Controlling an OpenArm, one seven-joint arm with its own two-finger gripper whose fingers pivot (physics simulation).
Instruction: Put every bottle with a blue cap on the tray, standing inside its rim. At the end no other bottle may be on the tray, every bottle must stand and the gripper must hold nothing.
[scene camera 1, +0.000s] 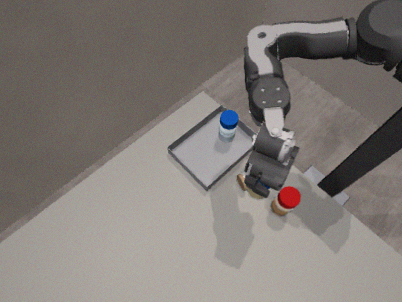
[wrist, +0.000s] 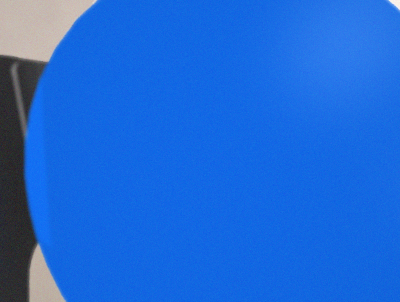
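My gripper (scene camera 1: 258, 190) is shut on a blue-capped bottle with a yellowish body, right of the tray. Its blue cap (scene camera 1: 266, 184) (wrist: 210, 150) shows beside the fingers and fills most of the wrist view; the height of its base is hard to tell. Another blue-capped bottle (scene camera 1: 228, 125) stands inside the rim of the grey tray (scene camera 1: 189, 174), near its back corner. A red-capped bottle (scene camera 1: 286, 201) stands on the table, right of the gripper. A brown and white bottle (scene camera 1: 241, 181) shows partly between the tray and the gripper; its cap is hidden.
The pale table (scene camera 1: 130, 220) extends left and forward of the tray. The table's back edge runs close behind the tray and the red-capped bottle. A dark post (scene camera 1: 367, 152) rises beyond that edge at the right.
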